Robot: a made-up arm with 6 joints.
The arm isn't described. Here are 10 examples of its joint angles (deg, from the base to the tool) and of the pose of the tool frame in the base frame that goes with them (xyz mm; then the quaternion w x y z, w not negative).
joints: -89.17 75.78 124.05 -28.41 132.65 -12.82
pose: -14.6 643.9 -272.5 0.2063 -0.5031 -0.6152 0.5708
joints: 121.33 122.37 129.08 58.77 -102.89 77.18
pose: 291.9 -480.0 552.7 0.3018 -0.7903 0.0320 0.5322
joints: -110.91 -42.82 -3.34 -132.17 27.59 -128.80
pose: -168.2 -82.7 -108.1 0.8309 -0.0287 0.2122 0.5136
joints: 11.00 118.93 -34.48 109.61 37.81 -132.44
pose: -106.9 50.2 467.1 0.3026 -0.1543 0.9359 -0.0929
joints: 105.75 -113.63 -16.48 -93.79 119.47 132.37
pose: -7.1 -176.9 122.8 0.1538 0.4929 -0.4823 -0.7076
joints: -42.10 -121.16 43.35 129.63 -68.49 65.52
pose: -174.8 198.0 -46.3 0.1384 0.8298 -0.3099 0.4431
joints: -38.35 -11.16 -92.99 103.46 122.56 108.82
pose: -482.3 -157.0 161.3 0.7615 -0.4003 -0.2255 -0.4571
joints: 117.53 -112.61 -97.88 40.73 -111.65 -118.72
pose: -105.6 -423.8 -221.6 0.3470 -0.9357 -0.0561 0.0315
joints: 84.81 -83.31 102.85 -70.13 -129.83 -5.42
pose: -245.2 -726.5 -147.5 0.2864 0.9461 -0.1084 -0.1055
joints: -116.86 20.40 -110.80 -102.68 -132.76 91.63
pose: -713.5 -165.4 -8.3 0.1885 -0.7863 0.5879 -0.0234
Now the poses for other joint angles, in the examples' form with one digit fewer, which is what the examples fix.
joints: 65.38 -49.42 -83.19 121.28 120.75 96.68
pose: -441 127 1 0.160 -0.734 -0.374 -0.544
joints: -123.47 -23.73 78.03 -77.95 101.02 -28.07
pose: -242 604 397 0.682 0.538 -0.322 0.376
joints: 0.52 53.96 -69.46 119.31 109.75 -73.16
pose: -305 -57 356 0.488 -0.025 0.789 -0.373
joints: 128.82 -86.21 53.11 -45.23 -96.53 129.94
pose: -243 -390 757 0.062 0.023 -0.984 -0.164
